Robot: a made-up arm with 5 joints. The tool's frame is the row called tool.
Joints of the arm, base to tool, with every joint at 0 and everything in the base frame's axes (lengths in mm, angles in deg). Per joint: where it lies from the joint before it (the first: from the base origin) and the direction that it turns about. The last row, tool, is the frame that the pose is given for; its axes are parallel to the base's.
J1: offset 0 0 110 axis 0 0 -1
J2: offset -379 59 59 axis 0 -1 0
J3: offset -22 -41 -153 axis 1 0 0
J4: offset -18 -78 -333 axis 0 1 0
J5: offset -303 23 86 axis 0 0 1
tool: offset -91 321 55
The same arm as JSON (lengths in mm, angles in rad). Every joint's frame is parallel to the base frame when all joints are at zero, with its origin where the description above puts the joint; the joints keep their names.
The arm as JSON. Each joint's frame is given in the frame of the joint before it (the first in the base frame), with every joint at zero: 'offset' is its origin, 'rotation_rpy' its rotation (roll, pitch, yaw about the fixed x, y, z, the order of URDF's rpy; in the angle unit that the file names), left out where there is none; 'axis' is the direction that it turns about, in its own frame. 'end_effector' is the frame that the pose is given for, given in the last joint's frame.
{
  "length_unit": "mm",
  "angle_unit": "rad",
  "chain": [
    {
      "id": "J1",
      "offset": [
        0.0,
        0.0,
        110.0
      ],
      "axis": [
        0.0,
        0.0,
        -1.0
      ]
    },
    {
      "id": "J2",
      "offset": [
        -379.0,
        59.0,
        59.0
      ],
      "axis": [
        0.0,
        -1.0,
        0.0
      ]
    },
    {
      "id": "J3",
      "offset": [
        -22.0,
        -41.0,
        -153.0
      ],
      "axis": [
        1.0,
        0.0,
        0.0
      ]
    },
    {
      "id": "J4",
      "offset": [
        -18.0,
        -78.0,
        -333.0
      ],
      "axis": [
        0.0,
        1.0,
        0.0
      ]
    },
    {
      "id": "J5",
      "offset": [
        -303.0,
        23.0,
        86.0
      ],
      "axis": [
        0.0,
        0.0,
        1.0
      ]
    }
  ],
  "end_effector": {
    "offset": [
      -91.0,
      321.0,
      55.0
    ]
  }
}

